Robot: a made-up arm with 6 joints. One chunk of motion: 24 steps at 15 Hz.
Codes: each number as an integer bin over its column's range. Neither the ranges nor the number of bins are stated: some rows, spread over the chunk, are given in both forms.
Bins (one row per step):
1: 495 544 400 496 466 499
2: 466 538 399 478 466 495
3: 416 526 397 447 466 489
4: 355 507 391 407 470 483
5: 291 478 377 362 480 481
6: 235 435 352 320 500 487
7: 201 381 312 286 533 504
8: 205 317 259 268 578 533
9: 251 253 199 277 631 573
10: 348 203 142 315 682 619
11: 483 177 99 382 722 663
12: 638 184 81 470 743 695
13: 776 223 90 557 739 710
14: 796 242 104 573 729 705
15: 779 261 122 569 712 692
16: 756 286 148 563 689 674
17: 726 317 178 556 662 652
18: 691 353 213 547 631 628
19: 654 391 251 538 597 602
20: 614 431 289 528 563 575
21: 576 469 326 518 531 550
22: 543 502 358 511 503 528
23: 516 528 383 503 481 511
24: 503 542 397 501 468 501
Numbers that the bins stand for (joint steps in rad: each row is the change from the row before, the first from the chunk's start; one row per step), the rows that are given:
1: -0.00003 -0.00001 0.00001 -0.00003 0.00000 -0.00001
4: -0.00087 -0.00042 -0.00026 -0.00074 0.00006 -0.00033
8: -0.00177 -0.00251 -0.00422 -0.00185 0.00168 0.00067
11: -0.00010 -0.00405 -0.00903 -0.00094 0.00384 0.00327
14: 0.00178 -0.00334 -0.00888 0.00059 0.00395 0.00411
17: 0.00136 -0.00251 -0.00665 0.00045 0.00294 0.00305
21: 0.00046 -0.00084 -0.00221 0.00015 0.00097 0.00101
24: 0.00002 -0.00003 -0.00008 0.00001 0.00003 0.00003
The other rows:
2: -0.00020 -0.00008 -0.00002 -0.00017 0.00000 -0.00009
3: -0.00050 -0.00021 -0.00008 -0.00042 0.00000 -0.00021
5: -0.00125 -0.00074 -0.00068 -0.00110 0.00021 -0.00037
6: -0.00159 -0.00121 -0.00143 -0.00144 0.00051 -0.00025
7: -0.00179 -0.00180 -0.00263 -0.00171 0.00100 0.00009
9: -0.00149 -0.00321 -0.00602 -0.00178 0.00247 0.00147
10: -0.00091 -0.00376 -0.00774 -0.00148 0.00324 0.00239
12: 0.00083 -0.00397 -0.00957 -0.00024 0.00416 0.00391
13: 0.00166 -0.00354 -0.00930 0.00046 0.00410 0.00421
15: 0.00168 -0.00313 -0.00834 0.00056 0.00369 0.00385
16: 0.00154 -0.00285 -0.00756 0.00051 0.00335 0.00349
18: 0.00115 -0.00211 -0.00560 0.00038 0.00247 0.00257
19: 0.00093 -0.00169 -0.00446 0.00031 0.00196 0.00205
20: 0.00069 -0.00125 -0.00332 0.00023 0.00145 0.00151
22: 0.00026 -0.00047 -0.00125 0.00009 0.00055 0.00057
23: 0.00010 -0.00019 -0.00050 0.00003 0.00022 0.00023

